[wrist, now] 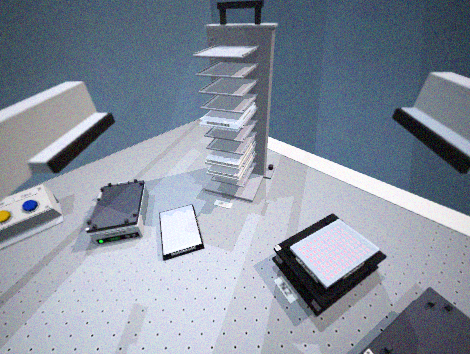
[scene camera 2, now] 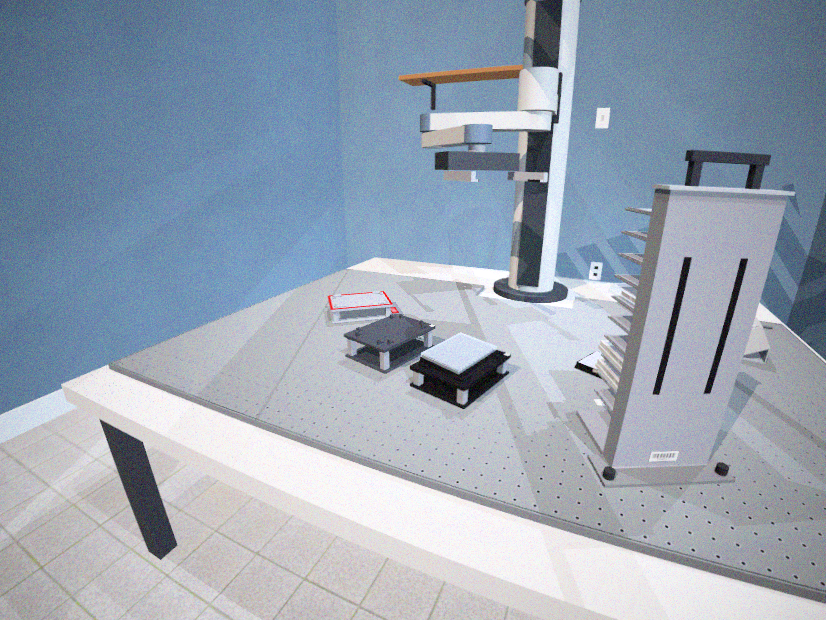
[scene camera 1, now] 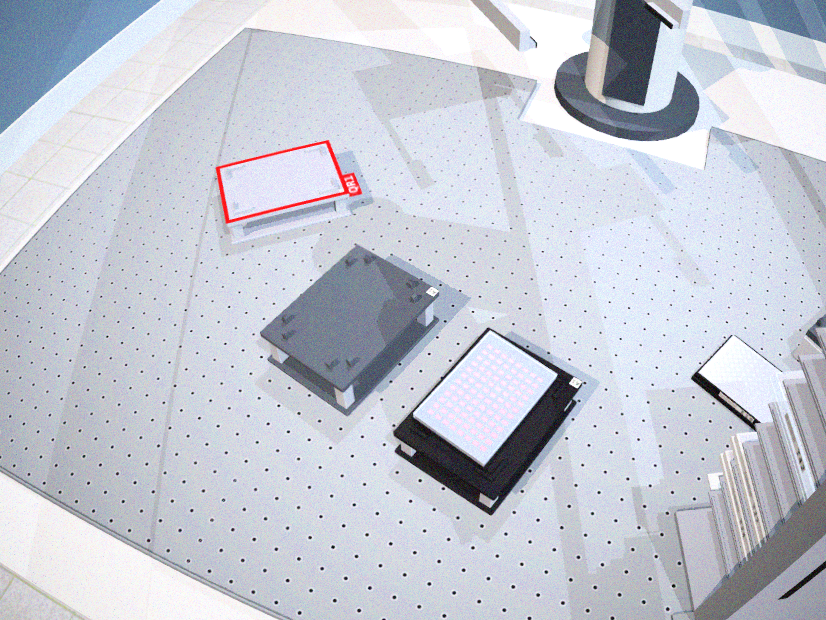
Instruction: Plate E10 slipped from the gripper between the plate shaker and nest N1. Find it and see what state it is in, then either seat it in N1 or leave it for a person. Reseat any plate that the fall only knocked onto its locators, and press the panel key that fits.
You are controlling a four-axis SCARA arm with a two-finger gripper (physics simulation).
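Places are measured from the arm's base along level axes (x ahead, y left, z up), in millimetres.
Pixels of known places: gripper, fingertip midpoint: [wrist: 248, 98] [scene camera 2: 510, 176] [scene camera 1: 610, 28]; arm's base, origin of the base link: [scene camera 2: 529, 291] [scene camera 1: 626, 96].
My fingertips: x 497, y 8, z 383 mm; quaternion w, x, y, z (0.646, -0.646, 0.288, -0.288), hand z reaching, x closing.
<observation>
Ahead of a thing's pixels: the offset from my fingertips to its top centre. "spot": to the spot under its first point.
A plate with a white top and black sides @[spot: 36 mm ahead, 224 mm left, 356 mm down] [scene camera 1: 737, 373] [scene camera 2: 587, 361] [wrist: 180, 230] lies flat on the table beside the plate shaker @[spot: 33 mm back, 373 mm left, 315 mm down] [wrist: 117, 205]; its barcode is too small to read as E10. Nest N1 @[141 mm ahead, 207 mm right, 307 mm down] [scene camera 1: 353, 313] [scene camera 2: 390, 331] [wrist: 425, 325] is dark grey, with bare locators and no plate. A pale plate with pink wells @[192 mm ahead, 33 mm right, 305 mm down] [scene camera 1: 485, 397] [scene camera 2: 459, 353] [wrist: 335, 252] rests off centre and high on black nest N2 @[194 mm ahead, 27 mm right, 321 mm down] [scene camera 1: 533, 433] [scene camera 2: 490, 368] [wrist: 312, 300]; its exact contact with the locators is unclear. My gripper [scene camera 2: 494, 176] [wrist: 248, 98] is open and empty, high above the table.
A tall plate rack [scene camera 2: 707, 300] [wrist: 265, 100] holds several plates behind the loose plate in the wrist view. A red-outlined stand [scene camera 1: 280, 183] [scene camera 2: 360, 302] is beyond N1. A key panel @[spot: 151 mm back, 533 mm left, 294 mm down] [wrist: 37, 192] with yellow and blue keys is left of the shaker.
</observation>
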